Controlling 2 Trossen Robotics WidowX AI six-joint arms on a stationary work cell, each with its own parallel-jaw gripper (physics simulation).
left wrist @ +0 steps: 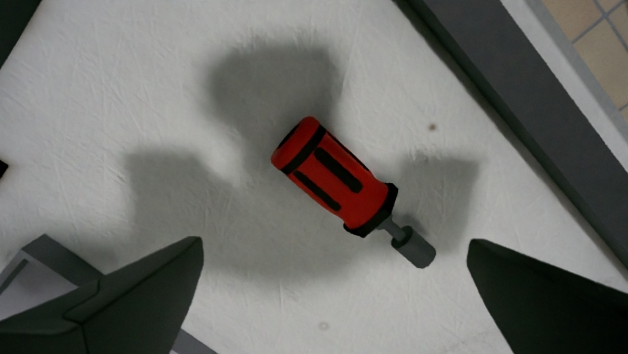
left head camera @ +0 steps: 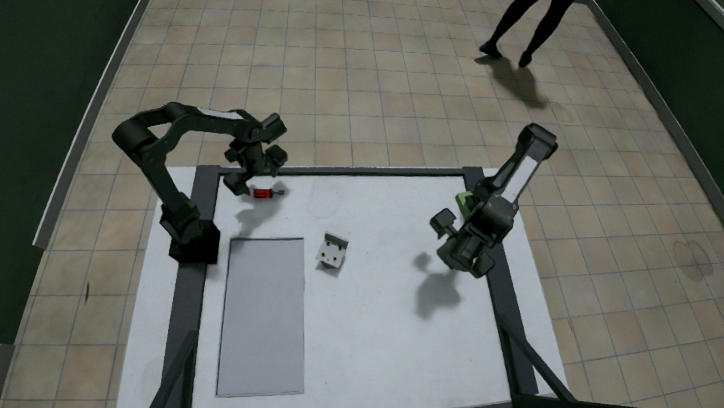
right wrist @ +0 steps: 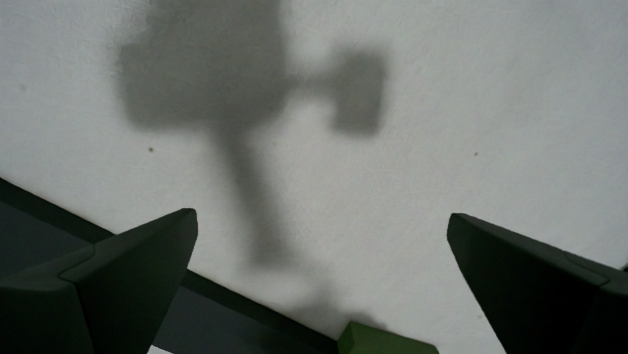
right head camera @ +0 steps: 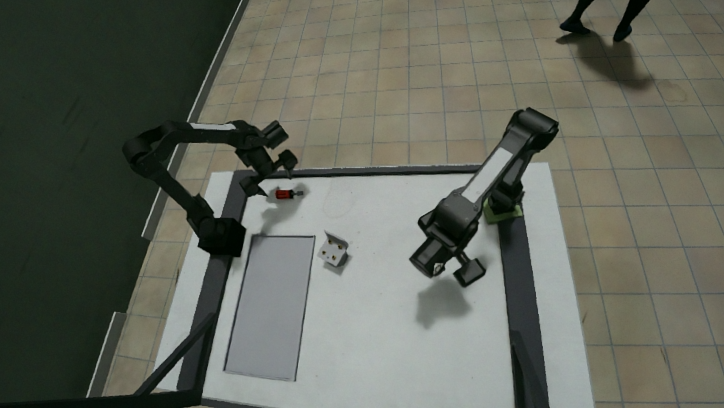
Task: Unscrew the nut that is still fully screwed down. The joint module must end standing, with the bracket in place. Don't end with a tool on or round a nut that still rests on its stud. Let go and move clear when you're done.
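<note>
The joint module (right head camera: 345,261) stands upright near the middle of the table, with the light grey bracket (left head camera: 331,252) (right head camera: 332,249) on top. Several brass-coloured spots show on the bracket; which nut is fully screwed down is too small to tell. A red and black nut driver (left head camera: 262,193) (right head camera: 284,194) (left wrist: 335,177) lies on its side near the back left, its grey socket towards the right in the head views. My left gripper (left head camera: 261,183) (right head camera: 278,186) (left wrist: 336,249) is open and empty above the driver. My right gripper (left head camera: 462,243) (right head camera: 450,247) (right wrist: 325,222) is open and empty above the table's right part.
A shallow grey tray (left head camera: 303,314) (right head camera: 305,304) lies left of and in front of the module. A green block (left head camera: 463,203) (right head camera: 499,215) (right wrist: 390,342) is at the right arm's base. Dark frame rails border the table. A person's legs (left head camera: 544,30) (right head camera: 630,20) show on the floor behind.
</note>
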